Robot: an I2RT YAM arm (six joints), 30 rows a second.
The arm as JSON. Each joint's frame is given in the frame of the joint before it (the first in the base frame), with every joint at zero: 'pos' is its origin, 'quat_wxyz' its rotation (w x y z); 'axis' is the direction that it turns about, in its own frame. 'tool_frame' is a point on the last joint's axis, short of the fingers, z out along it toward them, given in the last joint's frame.
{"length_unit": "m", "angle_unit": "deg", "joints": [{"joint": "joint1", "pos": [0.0, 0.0, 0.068], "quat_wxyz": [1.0, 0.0, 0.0, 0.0], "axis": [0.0, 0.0, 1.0]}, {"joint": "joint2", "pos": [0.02, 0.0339, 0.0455], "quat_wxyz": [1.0, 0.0, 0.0, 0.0], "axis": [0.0, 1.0, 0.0]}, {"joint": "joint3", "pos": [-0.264, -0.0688, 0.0], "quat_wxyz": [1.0, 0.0, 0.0, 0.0], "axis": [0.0, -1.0, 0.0]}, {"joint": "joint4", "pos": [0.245, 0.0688, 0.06], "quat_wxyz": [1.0, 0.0, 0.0, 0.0], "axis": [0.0, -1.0, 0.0]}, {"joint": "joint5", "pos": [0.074, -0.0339, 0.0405], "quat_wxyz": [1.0, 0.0, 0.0, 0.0], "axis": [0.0, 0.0, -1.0]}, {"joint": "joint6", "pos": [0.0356, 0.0, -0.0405], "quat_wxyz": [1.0, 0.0, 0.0, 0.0], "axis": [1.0, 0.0, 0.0]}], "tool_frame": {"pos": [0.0, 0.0, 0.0], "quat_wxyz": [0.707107, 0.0, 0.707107, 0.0]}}
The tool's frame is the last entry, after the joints.
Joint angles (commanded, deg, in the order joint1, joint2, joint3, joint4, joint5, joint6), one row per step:
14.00 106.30 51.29 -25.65 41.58 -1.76
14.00 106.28 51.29 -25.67 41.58 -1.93
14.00 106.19 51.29 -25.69 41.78 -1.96
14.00 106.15 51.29 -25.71 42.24 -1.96
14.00 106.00 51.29 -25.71 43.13 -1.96
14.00 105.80 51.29 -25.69 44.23 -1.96
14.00 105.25 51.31 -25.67 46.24 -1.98
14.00 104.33 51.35 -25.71 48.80 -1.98
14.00 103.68 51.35 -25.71 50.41 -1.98
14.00 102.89 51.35 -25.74 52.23 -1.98
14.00 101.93 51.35 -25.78 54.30 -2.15
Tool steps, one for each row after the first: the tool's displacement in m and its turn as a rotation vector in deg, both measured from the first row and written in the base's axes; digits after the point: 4 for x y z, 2 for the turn. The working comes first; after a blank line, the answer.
Tool pose at each row, in the base's axes (x y z in m, rotation vector in deg; the steps are taken from these numbers as rounded here):
0.2969 0.0497 0.1013 -16.66 155.78 -57.75
0.2968 0.0497 0.1014 -16.89 155.81 -57.80
0.2968 0.0496 0.1019 -16.86 155.64 -58.04
0.2968 0.0493 0.1023 -16.76 155.37 -58.65
0.2969 0.0489 0.1034 -16.49 154.76 -59.77
0.2970 0.0485 0.1048 -16.14 153.97 -61.13
0.2973 0.0476 0.1085 -15.39 152.36 -63.51
0.2974 0.0466 0.1142 -14.24 150.15 -66.41
0.2974 0.0459 0.1182 -13.45 148.69 -68.16
0.2973 0.0451 0.1229 -12.51 147.02 -70.11
0.2970 0.0442 0.1285 -11.59 145.09 -72.31

-0.0001 0.0000 0.0001 -0.05 0.11 0.12
-0.0001 -0.0001 0.0006 -0.23 0.01 0.12
-0.0001 -0.0004 0.0010 -0.67 -0.12 0.04
0.0000 -0.0008 0.0021 -1.48 -0.47 -0.11
0.0001 -0.0012 0.0035 -2.48 -0.95 -0.30
0.0004 -0.0021 0.0072 -4.26 -1.98 -0.64
0.0005 -0.0031 0.0129 -6.48 -3.48 -1.15
0.0005 -0.0038 0.0169 -7.85 -4.49 -1.48
0.0004 -0.0046 0.0216 -9.40 -5.64 -1.89
0.0001 -0.0055 0.0272 -11.18 -6.90 -2.28

